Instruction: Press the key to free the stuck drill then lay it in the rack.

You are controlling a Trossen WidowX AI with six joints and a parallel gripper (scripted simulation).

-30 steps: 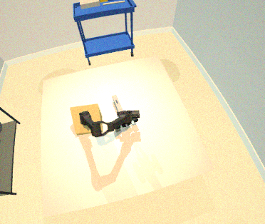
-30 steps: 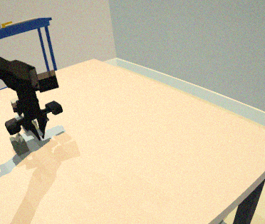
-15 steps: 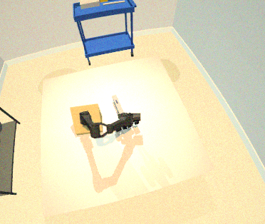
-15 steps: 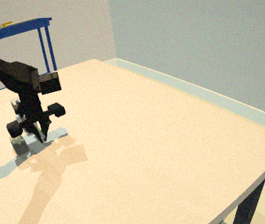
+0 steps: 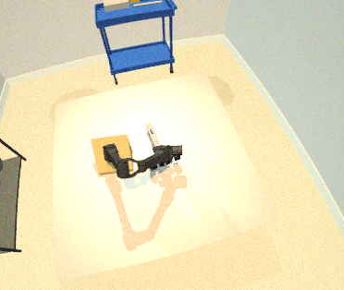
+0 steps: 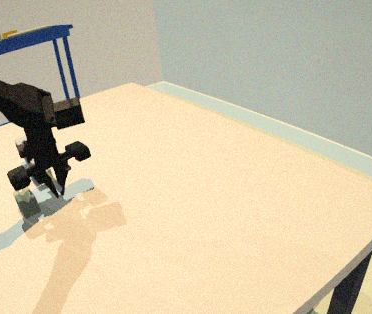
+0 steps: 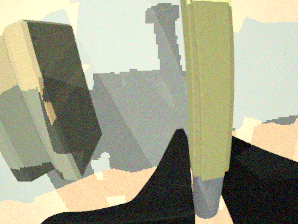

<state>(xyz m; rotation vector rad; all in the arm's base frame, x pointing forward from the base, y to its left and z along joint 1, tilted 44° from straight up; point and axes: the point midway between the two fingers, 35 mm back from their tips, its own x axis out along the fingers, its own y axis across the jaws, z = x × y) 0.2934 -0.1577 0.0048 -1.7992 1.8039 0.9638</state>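
The drill lies 4 cm to the left of my gripper tip, 4 cm above it and 1 cm behind it. Round my gripper tip: grey block fixture 20 cm to the left, 3 cm behind, 3 cm above; then grey block 8 cm behind, 2 cm to the left, 1 cm above; then dark key 23 cm to the left, 4 cm behind, 4 cm above.
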